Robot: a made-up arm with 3 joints. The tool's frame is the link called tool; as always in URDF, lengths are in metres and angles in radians. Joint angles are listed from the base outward.
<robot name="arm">
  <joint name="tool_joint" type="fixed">
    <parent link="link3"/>
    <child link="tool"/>
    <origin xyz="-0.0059 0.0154 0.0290" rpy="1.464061 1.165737 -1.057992"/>
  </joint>
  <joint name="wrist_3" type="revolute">
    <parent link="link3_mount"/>
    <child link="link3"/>
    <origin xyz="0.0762 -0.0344 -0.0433" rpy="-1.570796 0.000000 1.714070"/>
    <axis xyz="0 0 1"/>
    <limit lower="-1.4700" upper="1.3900"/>
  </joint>
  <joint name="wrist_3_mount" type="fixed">
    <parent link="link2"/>
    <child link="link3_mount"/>
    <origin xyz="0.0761 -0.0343 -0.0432" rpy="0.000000 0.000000 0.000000"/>
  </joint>
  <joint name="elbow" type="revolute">
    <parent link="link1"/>
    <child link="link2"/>
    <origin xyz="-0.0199 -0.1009 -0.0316" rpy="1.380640 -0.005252 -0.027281"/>
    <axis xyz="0 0 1"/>
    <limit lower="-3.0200" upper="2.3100"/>
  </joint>
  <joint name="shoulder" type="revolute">
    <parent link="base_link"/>
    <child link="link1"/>
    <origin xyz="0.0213 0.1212 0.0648" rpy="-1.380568 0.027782 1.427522"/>
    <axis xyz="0 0 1"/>
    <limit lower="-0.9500" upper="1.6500"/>
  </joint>
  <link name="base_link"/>
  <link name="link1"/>
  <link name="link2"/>
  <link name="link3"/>
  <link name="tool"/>
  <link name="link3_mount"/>
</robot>
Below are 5 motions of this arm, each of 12 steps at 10 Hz.
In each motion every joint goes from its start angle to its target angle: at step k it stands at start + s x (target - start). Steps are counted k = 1, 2, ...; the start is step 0. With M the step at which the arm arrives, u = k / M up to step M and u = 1 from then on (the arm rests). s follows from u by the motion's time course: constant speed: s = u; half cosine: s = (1 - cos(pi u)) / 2; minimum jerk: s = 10 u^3 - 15 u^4 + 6 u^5.
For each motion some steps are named. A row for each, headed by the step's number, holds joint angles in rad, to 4 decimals.
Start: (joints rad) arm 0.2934 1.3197 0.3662
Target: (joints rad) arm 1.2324 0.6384 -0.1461
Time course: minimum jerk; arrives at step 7
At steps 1, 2, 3, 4, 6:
1: 0.3152 1.3039 0.3543
2: 0.4293 1.2211 0.2921
3: 0.6388 1.0691 0.1777
4: 0.8870 0.8890 0.0424
6: 1.2106 0.6542 -0.1342

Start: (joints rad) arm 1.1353 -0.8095 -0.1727
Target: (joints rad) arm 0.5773 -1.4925 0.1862
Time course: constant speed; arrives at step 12
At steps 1, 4, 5, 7, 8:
1: 1.0888 -0.8664 -0.1428
4: 0.9493 -1.0372 -0.0531
5: 0.9028 -1.0941 -0.0232
7: 0.8098 -1.2079 0.0367
8: 0.7633 -1.2648 0.0666

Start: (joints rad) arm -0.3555 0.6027 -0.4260
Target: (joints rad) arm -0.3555 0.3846 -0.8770
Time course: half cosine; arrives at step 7
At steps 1, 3, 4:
1: -0.3555 0.5919 -0.4483
3: -0.3555 0.5179 -0.6013
4: -0.3555 0.4694 -0.7017

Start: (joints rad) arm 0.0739 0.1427 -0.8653
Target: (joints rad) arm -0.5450 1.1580 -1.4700
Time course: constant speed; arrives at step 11
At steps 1, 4, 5, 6, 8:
1: 0.0176 0.2350 -0.9203
4: -0.1512 0.5119 -1.0852
5: -0.2074 0.6042 -1.1402
6: -0.2637 0.6965 -1.1951
8: -0.3762 0.8811 -1.3051

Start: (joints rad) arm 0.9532 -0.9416 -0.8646
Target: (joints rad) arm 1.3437 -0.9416 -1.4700
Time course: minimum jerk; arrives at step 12
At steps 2, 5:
2: 0.9671 -0.9416 -0.8861
5: 1.0886 -0.9416 -1.0744

